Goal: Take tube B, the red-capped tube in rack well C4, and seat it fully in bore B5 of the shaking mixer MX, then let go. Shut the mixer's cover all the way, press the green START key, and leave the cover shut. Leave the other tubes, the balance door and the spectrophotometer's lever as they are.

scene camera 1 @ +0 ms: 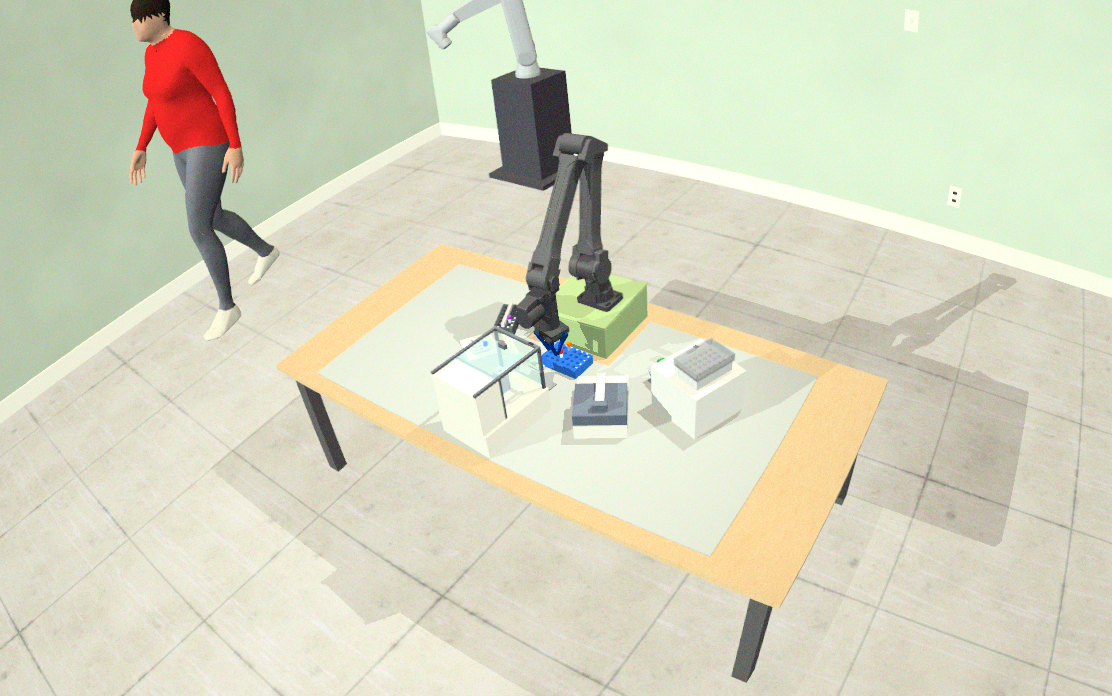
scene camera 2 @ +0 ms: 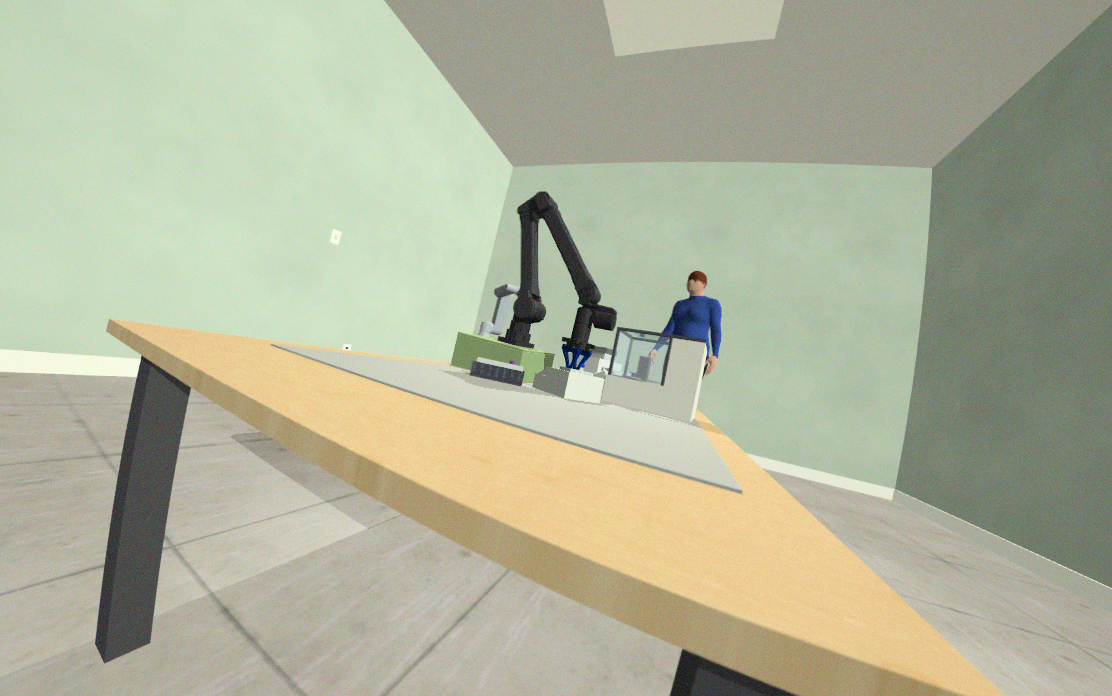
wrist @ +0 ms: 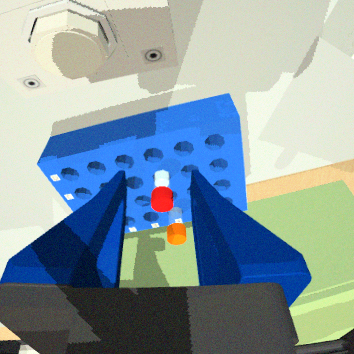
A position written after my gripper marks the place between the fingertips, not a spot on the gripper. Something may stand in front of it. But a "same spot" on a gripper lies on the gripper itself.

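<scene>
My gripper: in scene camera 1, the wrist view and scene camera 2 [571, 371]. Gripper [wrist: 66, 280], [scene camera 1: 545, 341]: same spot.
</scene>
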